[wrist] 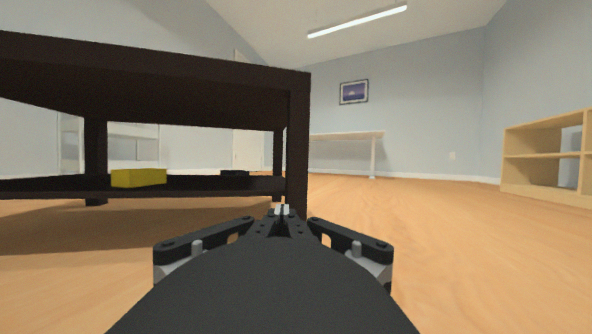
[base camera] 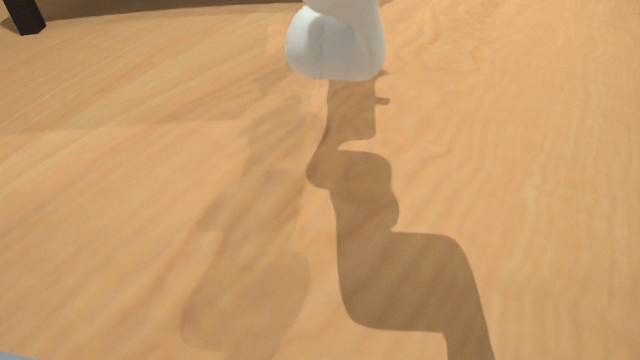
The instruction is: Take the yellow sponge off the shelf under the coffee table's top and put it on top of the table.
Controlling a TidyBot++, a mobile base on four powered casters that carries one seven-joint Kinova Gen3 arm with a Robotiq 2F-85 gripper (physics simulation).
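Observation:
The yellow sponge lies on the low shelf of the dark coffee table, left of the middle in the wrist view. The table's top spans the upper left of that view, above the sponge. My gripper is shut and empty. It points toward the table's near right leg, to the right of the sponge and apart from it. In the base camera view the gripper and the sponge do not show; a white part of my arm hangs at the top.
A small black object lies on the shelf, right of the sponge. One table leg shows at the top left of the base camera view. A white table stands in the background, and a wooden shelf unit stands at the right.

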